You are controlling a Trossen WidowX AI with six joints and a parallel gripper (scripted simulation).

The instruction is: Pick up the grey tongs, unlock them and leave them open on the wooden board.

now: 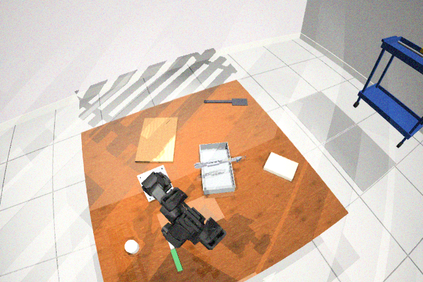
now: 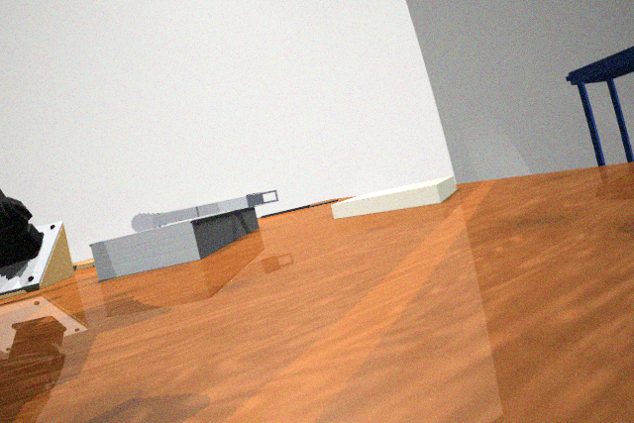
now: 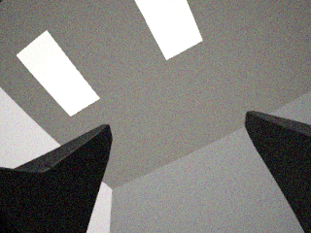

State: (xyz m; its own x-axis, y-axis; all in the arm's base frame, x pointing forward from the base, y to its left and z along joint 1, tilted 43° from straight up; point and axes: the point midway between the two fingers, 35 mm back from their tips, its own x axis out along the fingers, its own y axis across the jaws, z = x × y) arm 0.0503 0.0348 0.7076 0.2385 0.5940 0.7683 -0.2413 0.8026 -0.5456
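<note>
Right now my gripper tip is 63 cm above the roasting tin, 38 cm to the right of it and 30 cm short of it. Also, from my gripper tip: wooden board: 78 cm to the left, 65 cm below, 10 cm ahead; then dark spatula: 81 cm to the left, 69 cm ahead, 65 cm below; then white block: 64 cm below, 62 cm ahead, 18 cm to the left.
</note>
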